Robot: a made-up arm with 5 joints.
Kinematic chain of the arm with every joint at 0, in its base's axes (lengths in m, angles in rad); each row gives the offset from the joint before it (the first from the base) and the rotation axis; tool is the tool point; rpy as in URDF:
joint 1: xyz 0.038 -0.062 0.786 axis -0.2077 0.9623 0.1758
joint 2: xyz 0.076 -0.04 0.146 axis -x
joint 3: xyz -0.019 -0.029 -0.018 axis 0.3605 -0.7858 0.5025
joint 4: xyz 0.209 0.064 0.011 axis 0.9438 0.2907 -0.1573
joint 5: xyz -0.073 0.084 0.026 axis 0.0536 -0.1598 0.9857
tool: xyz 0.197 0.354 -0.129 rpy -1.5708 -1.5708 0
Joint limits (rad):
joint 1: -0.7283..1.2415
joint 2: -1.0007..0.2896
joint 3: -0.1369..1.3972
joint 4: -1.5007..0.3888
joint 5: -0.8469..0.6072
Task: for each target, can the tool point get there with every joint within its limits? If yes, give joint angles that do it. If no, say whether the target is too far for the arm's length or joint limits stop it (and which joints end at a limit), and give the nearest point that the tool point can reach.
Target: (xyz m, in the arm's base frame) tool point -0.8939 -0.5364 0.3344
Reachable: no: too far | nearest point -0.2250 -0.2490 0.4979 | short by 0.746 m
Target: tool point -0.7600 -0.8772 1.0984
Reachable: no: too far | nearest point -0.5055 -0.2826 1.2022 | short by 0.655 m
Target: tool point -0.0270 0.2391 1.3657
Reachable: yes | joints -0.4122 -0.7801 0.4767 -0.1173 0.3716
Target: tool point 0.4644 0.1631 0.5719
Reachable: yes | joints 0.0429 0.1709 0.3634 -1.1072 0.0946
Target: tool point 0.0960 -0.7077 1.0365
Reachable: no: joint limits stop it (at a limit: joint 2, joint 3, joint 4, joint 5) | nearest point -0.0363 -0.4138 1.4020 | short by 0.487 m
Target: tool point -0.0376 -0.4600 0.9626
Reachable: no: joint limits stop it (at a limit: joint 1, joint 2, joint 3, joint 4, joint 5) | nearest point -0.1925 -0.4374 1.3469 | short by 0.415 m
